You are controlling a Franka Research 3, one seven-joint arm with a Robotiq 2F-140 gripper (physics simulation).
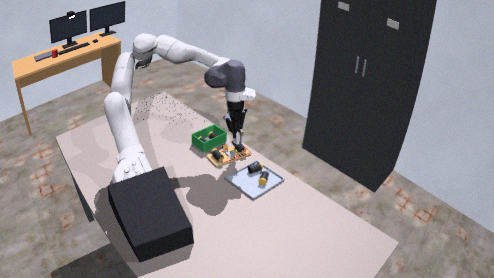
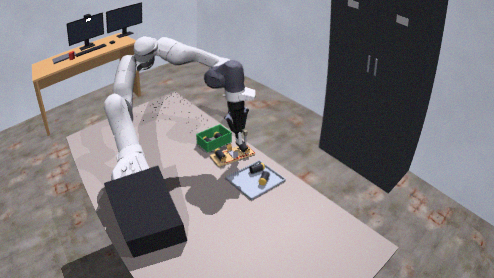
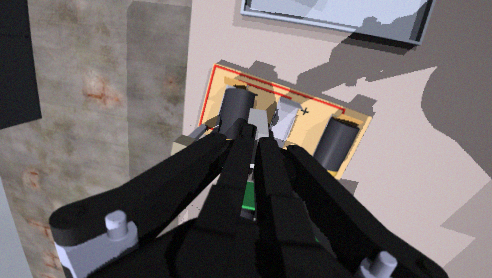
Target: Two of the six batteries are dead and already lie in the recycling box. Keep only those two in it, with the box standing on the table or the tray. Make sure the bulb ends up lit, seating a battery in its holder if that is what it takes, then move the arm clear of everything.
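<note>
The gripper point(image 1: 237, 143) point(image 2: 240, 141) point(image 3: 256, 131) is shut and empty, pointing down low over the holder board point(image 3: 312, 125), close beside one black battery point(image 1: 240, 147) point(image 2: 243, 147) point(image 3: 237, 107) in its holder. Another battery point(image 1: 218, 155) point(image 2: 220, 154) point(image 3: 336, 144) lies at the board's other end. The green box point(image 1: 212, 145) point(image 2: 216, 144) stands upright on the table with two batteries inside. Two more batteries, one point(image 1: 254, 167) point(image 2: 256, 167) and another point(image 1: 263, 178) point(image 2: 264, 178), lie on the tray point(image 1: 240, 181) point(image 2: 242, 182) point(image 3: 300, 7). I cannot tell whether the bulb is lit; the fingers hide part of the board.
A beige-tipped piece point(image 3: 181, 146) sticks out at the board's side, close to the fingers. The green box is beside the board, and the tray is on its other side. A black block point(image 1: 150, 210) point(image 2: 145, 210) stands by the arm's base. A dark cabinet point(image 1: 370, 90) point(image 2: 382, 90) stands beyond the table.
</note>
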